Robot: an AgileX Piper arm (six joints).
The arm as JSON. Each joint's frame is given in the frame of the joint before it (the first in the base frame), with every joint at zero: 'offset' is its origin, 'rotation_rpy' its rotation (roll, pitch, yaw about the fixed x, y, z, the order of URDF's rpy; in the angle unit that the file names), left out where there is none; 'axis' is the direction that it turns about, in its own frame. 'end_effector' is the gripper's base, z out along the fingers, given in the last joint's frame.
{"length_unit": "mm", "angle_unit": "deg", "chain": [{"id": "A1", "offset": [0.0, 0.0, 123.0], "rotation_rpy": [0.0, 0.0, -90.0], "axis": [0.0, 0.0, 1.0]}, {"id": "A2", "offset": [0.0, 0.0, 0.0], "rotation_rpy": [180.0, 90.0, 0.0], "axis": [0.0, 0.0, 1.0]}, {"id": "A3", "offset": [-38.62, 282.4, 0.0], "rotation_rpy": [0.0, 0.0, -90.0], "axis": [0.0, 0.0, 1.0]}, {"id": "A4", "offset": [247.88, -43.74, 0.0], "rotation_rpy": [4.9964, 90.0, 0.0], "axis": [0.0, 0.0, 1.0]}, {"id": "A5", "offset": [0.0, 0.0, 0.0], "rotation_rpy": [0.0, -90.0, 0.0], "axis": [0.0, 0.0, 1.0]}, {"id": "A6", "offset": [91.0, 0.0, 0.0], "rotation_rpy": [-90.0, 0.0, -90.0], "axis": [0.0, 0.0, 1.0]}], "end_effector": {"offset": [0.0, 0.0, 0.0], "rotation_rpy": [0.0, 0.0, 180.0]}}
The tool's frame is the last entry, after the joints.
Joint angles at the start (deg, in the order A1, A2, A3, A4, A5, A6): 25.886, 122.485, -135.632, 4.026, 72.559, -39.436
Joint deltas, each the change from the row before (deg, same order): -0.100, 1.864, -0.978, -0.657, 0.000, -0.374; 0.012, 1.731, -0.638, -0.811, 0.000, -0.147; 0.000, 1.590, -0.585, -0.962, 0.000, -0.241; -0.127, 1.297, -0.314, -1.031, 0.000, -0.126; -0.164, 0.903, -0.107, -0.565, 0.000, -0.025; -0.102, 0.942, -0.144, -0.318, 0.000, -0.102; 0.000, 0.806, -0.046, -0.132, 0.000, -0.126; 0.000, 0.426, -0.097, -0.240, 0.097, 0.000; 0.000, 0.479, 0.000, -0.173, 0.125, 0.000
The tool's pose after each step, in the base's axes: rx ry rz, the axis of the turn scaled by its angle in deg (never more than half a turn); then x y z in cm. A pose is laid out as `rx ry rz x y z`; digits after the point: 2 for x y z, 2 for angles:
-78.62 122.01 -1.10 42.63 21.16 35.51
-79.40 122.91 -2.06 43.28 21.35 34.37
-80.25 123.66 -3.28 43.87 21.47 33.31
-80.86 124.56 -4.61 44.40 21.44 32.35
-81.18 125.36 -5.32 44.78 21.37 31.63
-81.65 126.04 -5.70 45.12 21.38 30.88
-82.22 126.59 -5.81 45.36 21.47 30.20
-82.47 126.96 -6.07 45.48 21.49 29.87
-82.82 127.46 -6.22 45.61 21.52 29.44

